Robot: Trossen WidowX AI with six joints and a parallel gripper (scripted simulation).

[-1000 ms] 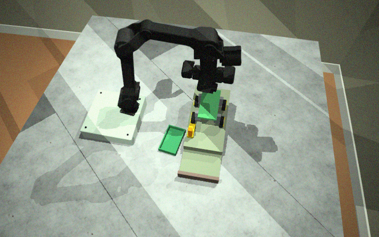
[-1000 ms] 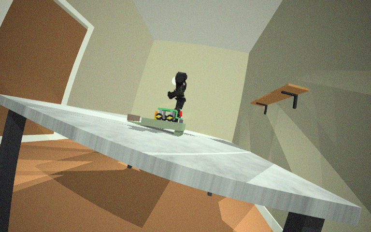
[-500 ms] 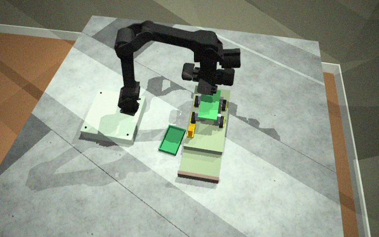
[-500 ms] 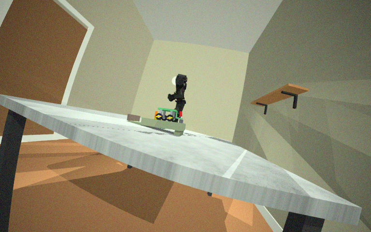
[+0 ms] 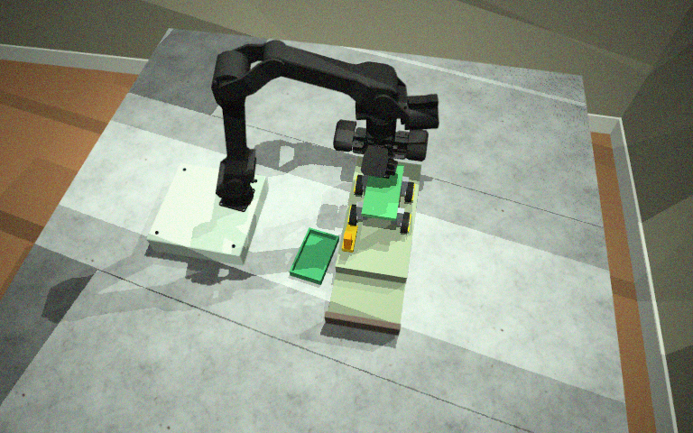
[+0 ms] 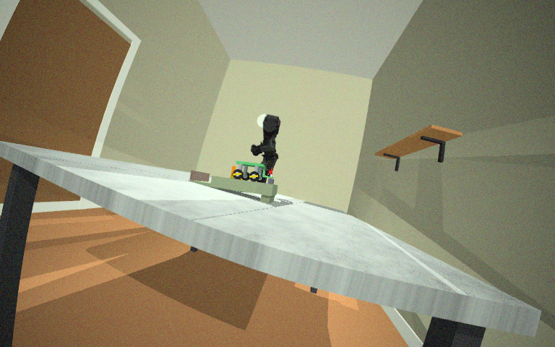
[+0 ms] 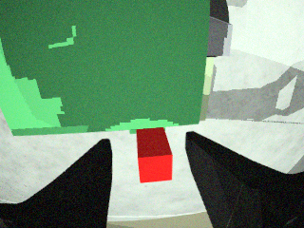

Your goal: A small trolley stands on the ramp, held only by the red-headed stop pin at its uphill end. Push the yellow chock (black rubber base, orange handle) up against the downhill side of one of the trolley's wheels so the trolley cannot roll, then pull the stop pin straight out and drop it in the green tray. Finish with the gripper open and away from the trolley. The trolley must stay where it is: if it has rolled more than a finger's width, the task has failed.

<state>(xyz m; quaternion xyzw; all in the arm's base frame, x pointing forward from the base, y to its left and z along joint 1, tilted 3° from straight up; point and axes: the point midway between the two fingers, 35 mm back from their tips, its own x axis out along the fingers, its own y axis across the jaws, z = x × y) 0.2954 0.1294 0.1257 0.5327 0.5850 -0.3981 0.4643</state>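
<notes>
Now: gripper tip 20 mm above the stop pin. Also, from my gripper tip: brown stop block 60 mm ahead, 340 mm to the right, 110 mm below; then trolley 30 mm ahead, 80 mm to the right, 30 mm below; then yellow chock 20 mm behind, 180 mm to the right, 60 mm below.
</notes>
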